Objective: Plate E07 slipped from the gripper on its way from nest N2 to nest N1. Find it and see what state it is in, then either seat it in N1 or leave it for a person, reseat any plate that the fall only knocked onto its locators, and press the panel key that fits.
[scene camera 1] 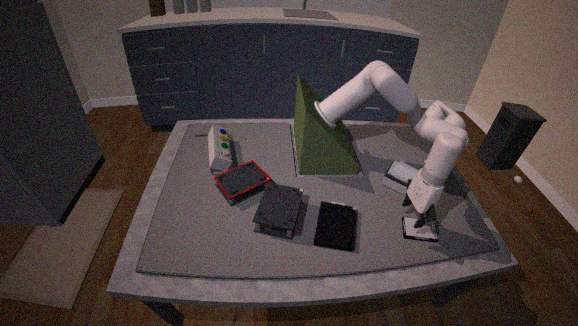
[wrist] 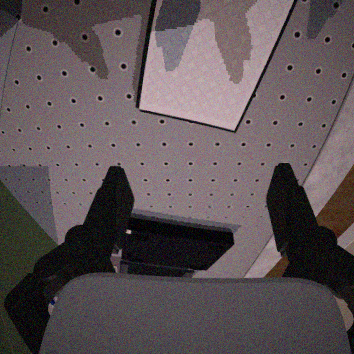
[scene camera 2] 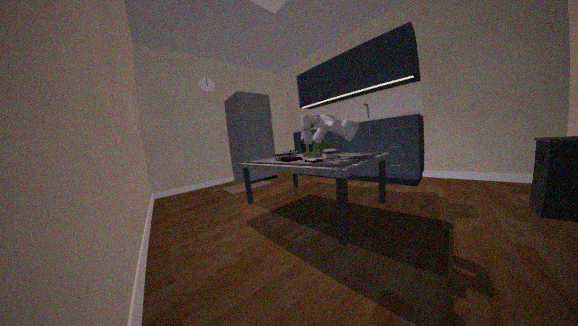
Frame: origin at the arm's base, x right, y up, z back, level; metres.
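Where they show: gripper, fingertip midpoint: (scene camera 1: 411,215) (wrist: 198,181) (scene camera 2: 307,152); arm's base at its link origin: (scene camera 1: 324,115) (scene camera 2: 316,139).
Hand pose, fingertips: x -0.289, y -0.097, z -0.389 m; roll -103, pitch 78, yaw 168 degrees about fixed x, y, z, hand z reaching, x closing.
Each offset is from my fingertips to the top centre of the thing. "spot": to the spot under its first point.
My gripper (scene camera 1: 414,212) (wrist: 198,181) is open and empty, above the board near a white-topped flat piece with a black rim {dx -0.063, dy -0.061, dz -0.001 m} (scene camera 1: 415,228) (wrist: 210,75). That piece lies flat at the right; no label is readable. A black flat piece {spot: dx +0.238, dy -0.055, dz -0.018 m} (scene camera 1: 336,227) (wrist: 175,245) lies left of it. A dark raised stack {dx +0.420, dy -0.007, dz +0.025 m} (scene camera 1: 278,206) stands in the middle, and another stack with a red-outlined top {dx +0.562, dy -0.029, dz +0.140 m} (scene camera 1: 242,179) stands further left. I cannot tell which nest or plate is which. The key panel {dx +0.693, dy +0.009, dz +0.298 m} (scene camera 1: 218,150) at the back left shows blue, yellow and green keys.
A green wedge-shaped mount (scene camera 1: 322,145) carries the arm at the back middle. A pale box-like device {dx -0.059, dy +0.002, dz +0.207 m} (scene camera 1: 401,172) stands behind the gripper at the right, partly hidden by the arm. The perforated board lies on a table (scene camera 1: 310,294) (scene camera 2: 320,171).
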